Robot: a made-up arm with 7 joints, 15 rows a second.
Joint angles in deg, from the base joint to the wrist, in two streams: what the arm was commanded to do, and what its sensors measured. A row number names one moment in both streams.
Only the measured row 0 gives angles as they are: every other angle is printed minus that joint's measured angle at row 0.
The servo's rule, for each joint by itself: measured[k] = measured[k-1] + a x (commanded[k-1-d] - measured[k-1]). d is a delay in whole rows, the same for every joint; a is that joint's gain. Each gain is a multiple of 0.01, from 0.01 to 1. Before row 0 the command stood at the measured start. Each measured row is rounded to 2 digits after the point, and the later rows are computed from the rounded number. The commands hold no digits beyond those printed.
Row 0, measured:
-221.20, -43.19, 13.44, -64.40, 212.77, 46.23, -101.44
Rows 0 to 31, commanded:
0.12, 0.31, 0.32, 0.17, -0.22, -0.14, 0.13
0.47, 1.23, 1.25, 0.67, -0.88, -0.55, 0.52
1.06, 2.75, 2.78, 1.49, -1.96, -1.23, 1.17
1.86, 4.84, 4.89, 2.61, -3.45, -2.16, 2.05
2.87, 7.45, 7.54, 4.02, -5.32, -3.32, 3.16
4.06, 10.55, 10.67, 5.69, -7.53, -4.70, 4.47
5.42, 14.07, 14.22, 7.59, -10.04, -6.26, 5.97
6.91, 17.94, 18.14, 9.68, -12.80, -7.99, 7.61
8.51, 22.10, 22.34, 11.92, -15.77, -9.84, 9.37
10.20, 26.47, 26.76, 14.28, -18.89, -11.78, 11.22
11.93, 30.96, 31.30, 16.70, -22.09, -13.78, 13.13
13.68, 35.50, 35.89, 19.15, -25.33, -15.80, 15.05
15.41, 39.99, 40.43, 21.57, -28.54, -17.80, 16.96
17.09, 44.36, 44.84, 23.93, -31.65, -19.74, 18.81
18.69, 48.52, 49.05, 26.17, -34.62, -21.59, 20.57
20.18, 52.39, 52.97, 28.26, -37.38, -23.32, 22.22
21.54, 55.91, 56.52, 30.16, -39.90, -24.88, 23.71
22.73, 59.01, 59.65, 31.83, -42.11, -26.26, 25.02
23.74, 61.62, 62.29, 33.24, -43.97, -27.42, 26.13
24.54, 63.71, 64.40, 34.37, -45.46, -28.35, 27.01
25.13, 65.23, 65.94, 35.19, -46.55, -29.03, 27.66
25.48, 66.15, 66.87, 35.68, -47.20, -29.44, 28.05
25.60, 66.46, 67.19, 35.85, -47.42, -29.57, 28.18
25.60, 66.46, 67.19, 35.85, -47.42, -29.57, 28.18
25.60, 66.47, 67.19, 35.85, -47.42, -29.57, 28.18
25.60, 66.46, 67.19, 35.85, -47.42, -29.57, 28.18
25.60, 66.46, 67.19, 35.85, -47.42, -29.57, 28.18
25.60, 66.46, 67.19, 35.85, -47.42, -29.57, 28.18
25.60, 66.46, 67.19, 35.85, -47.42, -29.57, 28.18
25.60, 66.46, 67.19, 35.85, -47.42, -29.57, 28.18
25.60, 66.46, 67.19, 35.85, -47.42, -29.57, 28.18
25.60, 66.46, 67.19, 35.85, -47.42, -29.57, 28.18
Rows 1 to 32, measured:
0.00, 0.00, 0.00, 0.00, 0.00, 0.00, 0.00
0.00, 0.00, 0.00, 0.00, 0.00, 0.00, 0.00
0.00, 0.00, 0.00, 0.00, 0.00, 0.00, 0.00
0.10, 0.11, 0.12, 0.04, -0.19, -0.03, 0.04
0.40, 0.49, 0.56, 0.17, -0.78, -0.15, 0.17
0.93, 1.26, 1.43, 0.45, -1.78, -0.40, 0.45
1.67, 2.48, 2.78, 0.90, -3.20, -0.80, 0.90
2.63, 4.17, 4.64, 1.56, -5.00, -1.38, 1.53
3.77, 6.34, 6.99, 2.43, -7.15, -2.14, 2.35
5.09, 8.97, 9.81, 3.51, -9.61, -3.09, 3.36
6.55, 12.02, 13.06, 4.81, -12.32, -4.22, 4.55
8.12, 15.45, 16.68, 6.30, -15.25, -5.51, 5.90
9.78, 19.20, 20.61, 7.98, -18.34, -6.95, 7.39
11.50, 23.20, 24.78, 9.81, -21.53, -8.52, 9.00
13.24, 27.38, 29.11, 11.77, -24.76, -10.19, 10.69
14.98, 31.67, 33.52, 13.83, -27.97, -11.94, 12.45
16.67, 35.98, 37.93, 15.95, -31.10, -13.73, 14.23
18.29, 40.24, 42.27, 18.10, -34.09, -15.54, 16.01
19.80, 44.37, 46.44, 20.23, -36.89, -17.33, 17.75
21.19, 48.29, 50.37, 22.32, -39.45, -19.07, 19.42
22.42, 51.93, 53.99, 24.32, -41.71, -20.72, 20.99
23.48, 55.22, 57.23, 26.19, -43.63, -22.26, 22.43
24.33, 58.11, 60.03, 27.91, -45.19, -23.66, 23.71
24.97, 60.53, 62.33, 29.44, -46.35, -24.90, 24.82
25.38, 62.44, 64.10, 30.75, -47.07, -25.94, 25.72
25.56, 63.81, 65.31, 31.82, -47.37, -26.77, 26.41
25.59, 64.71, 66.04, 32.67, -47.41, -27.41, 26.91
25.60, 65.31, 66.49, 33.34, -47.42, -27.91, 27.27
25.60, 65.70, 66.76, 33.87, -47.42, -28.29, 27.52
25.60, 65.96, 66.93, 34.29, -47.42, -28.58, 27.70
25.60, 66.13, 67.03, 34.62, -47.42, -28.81, 27.83
25.60, 66.24, 67.09, 34.88, -47.42, -28.98, 27.93
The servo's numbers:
d 3
a 0.80 0.34 0.39 0.21 0.85 0.23 0.28

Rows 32 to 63, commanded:
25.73, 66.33, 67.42, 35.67, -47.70, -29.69, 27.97
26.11, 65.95, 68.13, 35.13, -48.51, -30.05, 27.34
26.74, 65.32, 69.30, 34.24, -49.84, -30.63, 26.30
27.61, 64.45, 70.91, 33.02, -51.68, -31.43, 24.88
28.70, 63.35, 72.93, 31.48, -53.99, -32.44, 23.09
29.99, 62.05, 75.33, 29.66, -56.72, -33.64, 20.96
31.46, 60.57, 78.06, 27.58, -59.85, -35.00, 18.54
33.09, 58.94, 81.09, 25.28, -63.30, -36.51, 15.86
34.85, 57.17, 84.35, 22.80, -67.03, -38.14, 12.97
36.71, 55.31, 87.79, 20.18, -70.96, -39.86, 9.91
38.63, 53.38, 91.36, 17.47, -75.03, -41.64, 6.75
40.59, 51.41, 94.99, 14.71, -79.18, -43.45, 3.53
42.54, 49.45, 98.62, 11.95, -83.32, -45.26, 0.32
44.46, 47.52, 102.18, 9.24, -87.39, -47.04, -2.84
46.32, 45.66, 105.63, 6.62, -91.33, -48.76, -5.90
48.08, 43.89, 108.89, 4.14, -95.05, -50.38, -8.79
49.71, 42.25, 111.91, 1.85, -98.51, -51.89, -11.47
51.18, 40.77, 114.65, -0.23, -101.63, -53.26, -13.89
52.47, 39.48, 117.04, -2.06, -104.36, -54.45, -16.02
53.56, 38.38, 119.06, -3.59, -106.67, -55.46, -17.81
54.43, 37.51, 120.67, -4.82, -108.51, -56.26, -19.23
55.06, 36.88, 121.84, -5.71, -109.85, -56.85, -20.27
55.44, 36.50, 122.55, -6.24, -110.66, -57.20, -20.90
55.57, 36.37, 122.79, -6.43, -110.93, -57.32, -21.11
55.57, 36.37, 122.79, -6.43, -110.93, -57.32, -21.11
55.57, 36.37, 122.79, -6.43, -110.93, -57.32, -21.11
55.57, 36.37, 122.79, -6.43, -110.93, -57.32, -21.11
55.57, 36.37, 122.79, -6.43, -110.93, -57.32, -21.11
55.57, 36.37, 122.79, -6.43, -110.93, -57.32, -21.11
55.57, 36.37, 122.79, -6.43, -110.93, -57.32, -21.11
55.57, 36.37, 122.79, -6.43, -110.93, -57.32, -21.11
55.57, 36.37, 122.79, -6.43, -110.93, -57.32, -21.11
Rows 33 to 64, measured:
25.60, 66.31, 67.13, 35.08, -47.42, -29.12, 28.00
25.60, 66.36, 67.15, 35.24, -47.42, -29.22, 28.05
25.60, 66.39, 67.17, 35.37, -47.42, -29.30, 28.09
25.70, 66.37, 67.27, 35.43, -47.66, -29.39, 28.06
26.03, 66.23, 67.61, 35.37, -48.38, -29.54, 27.86
26.60, 65.92, 68.27, 35.13, -49.62, -29.79, 27.42
27.41, 65.42, 69.30, 34.69, -51.37, -30.17, 26.71
28.44, 64.72, 70.72, 34.02, -53.60, -30.69, 25.70
29.68, 63.81, 72.52, 33.10, -56.25, -31.37, 24.37
31.10, 62.71, 74.68, 31.94, -59.31, -32.20, 22.74
32.69, 61.43, 77.18, 30.54, -62.70, -33.19, 20.81
34.42, 59.98, 79.98, 28.91, -66.38, -34.33, 18.61
36.25, 58.39, 83.03, 27.08, -70.27, -35.60, 16.17
38.15, 56.69, 86.28, 25.06, -74.32, -36.99, 13.53
40.10, 54.89, 89.68, 22.89, -78.45, -38.48, 10.73
42.05, 53.04, 93.17, 20.59, -82.59, -40.04, 7.82
43.98, 51.16, 96.68, 18.21, -86.67, -41.65, 4.84
45.85, 49.29, 100.17, 15.78, -90.63, -43.29, 1.83
47.63, 47.45, 103.57, 13.34, -94.39, -44.92, -1.14
49.29, 45.68, 106.82, 10.93, -97.89, -46.52, -4.03
50.80, 44.01, 109.87, 8.59, -101.07, -48.07, -6.79
52.14, 42.47, 112.67, 6.35, -103.87, -49.54, -9.37
53.28, 41.08, 115.16, 4.26, -106.25, -50.90, -11.73
54.20, 39.87, 117.31, 2.35, -108.17, -52.13, -13.83
54.89, 38.85, 119.08, 0.66, -109.60, -53.22, -15.63
55.33, 38.05, 120.43, -0.79, -110.50, -54.14, -17.11
55.52, 37.48, 121.35, -1.97, -110.87, -54.87, -18.23
55.56, 37.10, 121.91, -2.91, -110.92, -55.43, -19.04
55.57, 36.85, 122.25, -3.65, -110.93, -55.86, -19.62
55.57, 36.69, 122.46, -4.23, -110.93, -56.20, -20.04
55.57, 36.58, 122.59, -4.69, -110.93, -56.46, -20.34
55.57, 36.51, 122.67, -5.06, -110.93, -56.66, -20.56

